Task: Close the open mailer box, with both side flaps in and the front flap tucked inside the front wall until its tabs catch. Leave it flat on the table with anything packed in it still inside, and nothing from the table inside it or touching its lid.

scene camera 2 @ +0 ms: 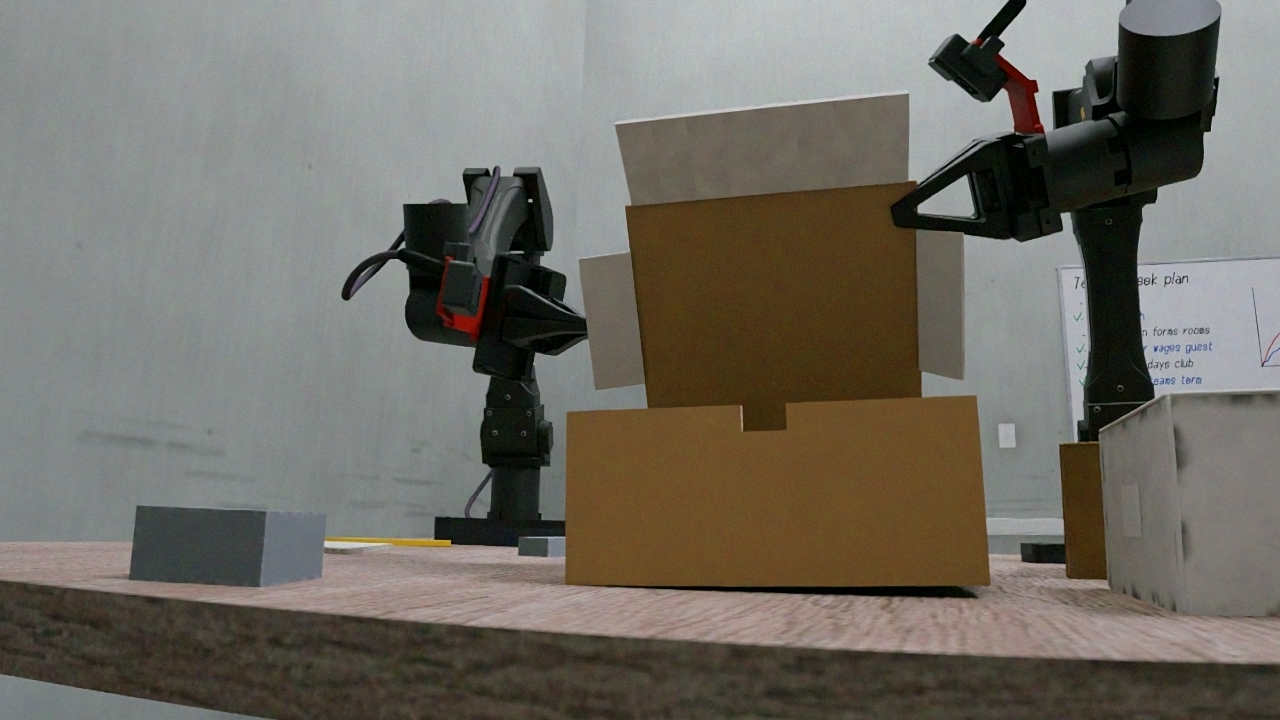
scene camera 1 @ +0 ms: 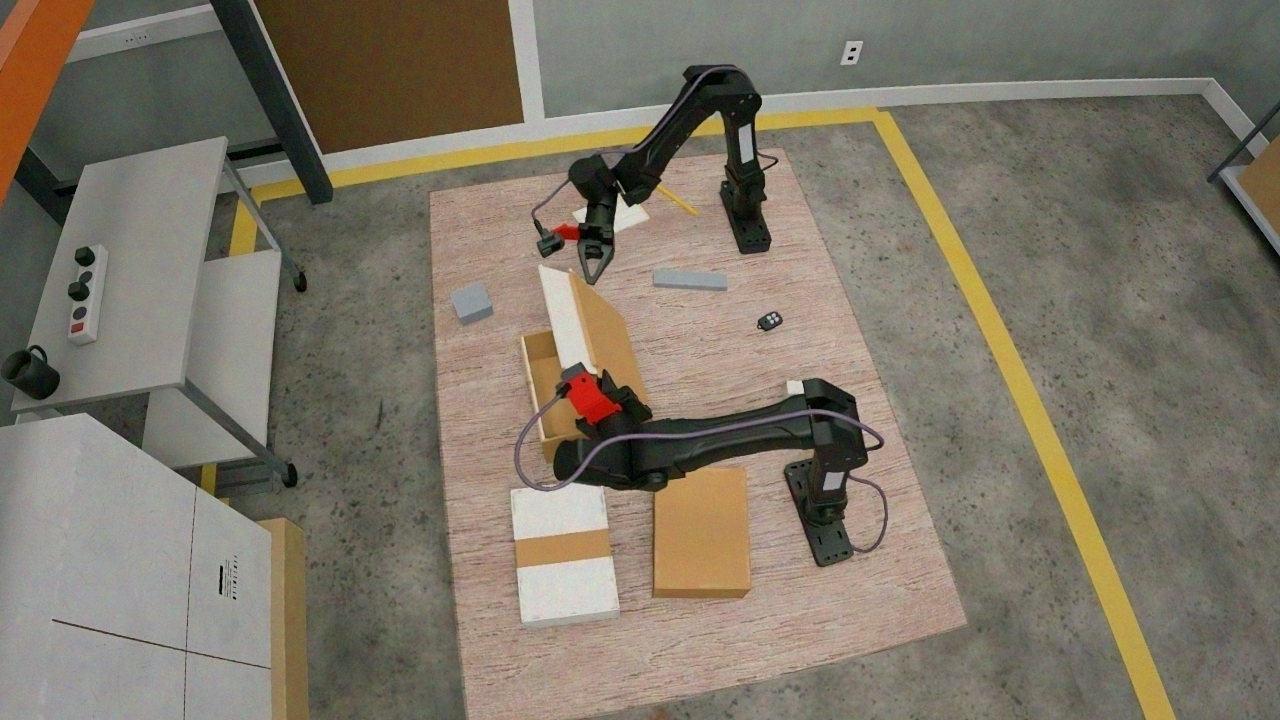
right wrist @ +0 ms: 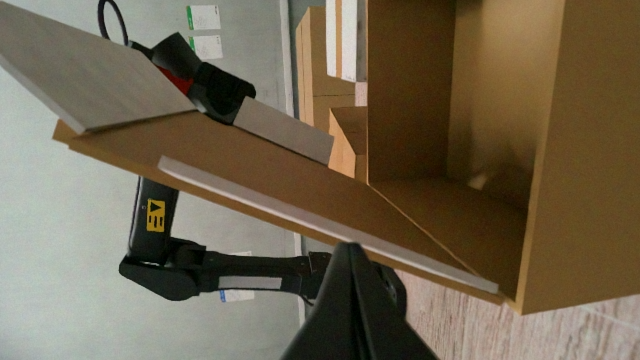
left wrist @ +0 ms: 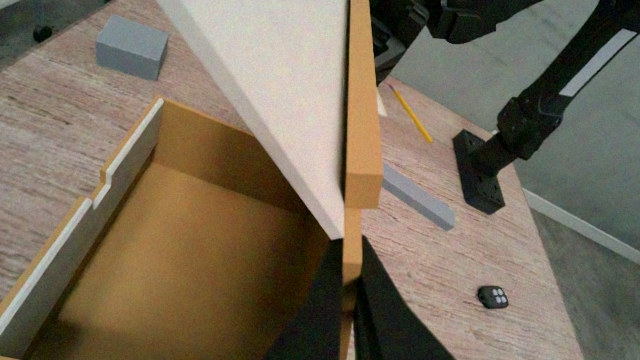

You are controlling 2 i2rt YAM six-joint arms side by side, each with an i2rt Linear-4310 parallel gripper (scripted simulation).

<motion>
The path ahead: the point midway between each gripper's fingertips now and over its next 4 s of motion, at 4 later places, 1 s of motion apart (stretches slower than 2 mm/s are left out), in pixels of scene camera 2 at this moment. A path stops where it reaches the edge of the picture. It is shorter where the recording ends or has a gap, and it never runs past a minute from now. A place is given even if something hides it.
The left gripper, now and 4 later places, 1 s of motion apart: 891,216; 896,214; 900,215; 927,220; 957,219
The right gripper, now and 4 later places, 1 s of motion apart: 602,328; 603,330; 610,336; 617,341; 632,340
</motion>
